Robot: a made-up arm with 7 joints.
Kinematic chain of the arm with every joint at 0, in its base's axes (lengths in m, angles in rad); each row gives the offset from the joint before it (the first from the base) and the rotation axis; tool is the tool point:
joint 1: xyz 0 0 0.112 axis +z
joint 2: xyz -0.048 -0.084 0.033 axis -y
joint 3: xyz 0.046 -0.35 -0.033 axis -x
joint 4: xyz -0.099 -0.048 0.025 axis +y
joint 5: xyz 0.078 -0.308 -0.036 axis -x
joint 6: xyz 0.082 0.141 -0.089 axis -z
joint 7: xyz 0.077 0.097 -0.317 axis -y
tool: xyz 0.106 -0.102 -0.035
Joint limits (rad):
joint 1: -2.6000..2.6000
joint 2: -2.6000..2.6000
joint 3: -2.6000..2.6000
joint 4: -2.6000..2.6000
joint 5: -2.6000..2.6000
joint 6: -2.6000..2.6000
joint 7: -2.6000..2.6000
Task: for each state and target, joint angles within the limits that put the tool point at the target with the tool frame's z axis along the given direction. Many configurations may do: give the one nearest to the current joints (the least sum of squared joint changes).
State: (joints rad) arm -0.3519 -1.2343 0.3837 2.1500 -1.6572 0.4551 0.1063
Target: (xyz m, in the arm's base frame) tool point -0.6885 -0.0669 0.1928 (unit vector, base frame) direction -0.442 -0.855 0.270
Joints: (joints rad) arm -0.8035 -1.5094 0.5486 2.1374 -1.7175 -0.1146 -0.3090
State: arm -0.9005 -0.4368 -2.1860 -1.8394 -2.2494 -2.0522 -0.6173
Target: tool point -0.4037 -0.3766 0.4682 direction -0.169 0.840 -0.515
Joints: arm -0.0427 -0.9102 -2.2895 -1.7332 -2.0912 -2.5175 -0.4503
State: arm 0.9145 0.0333 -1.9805 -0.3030 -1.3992 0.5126 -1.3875
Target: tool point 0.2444 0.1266 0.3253 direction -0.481 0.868 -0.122
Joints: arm 1.6451 0.1483 -1.9833 -0.1399 -0.8384 0.5979 -1.5400
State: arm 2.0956 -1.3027 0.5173 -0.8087 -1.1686 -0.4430 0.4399
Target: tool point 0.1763 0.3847 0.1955 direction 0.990 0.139 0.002
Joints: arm 1.9463 -1.4386 0.2425 -0.8354 -1.5600 -0.6802 0.4840
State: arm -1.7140 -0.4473 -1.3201 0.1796 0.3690 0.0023 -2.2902
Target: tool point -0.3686 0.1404 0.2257 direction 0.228 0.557 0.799
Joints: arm -0.7707 -0.2353 -1.9522 1.0705 -0.4077 -0.2671 -2.6000
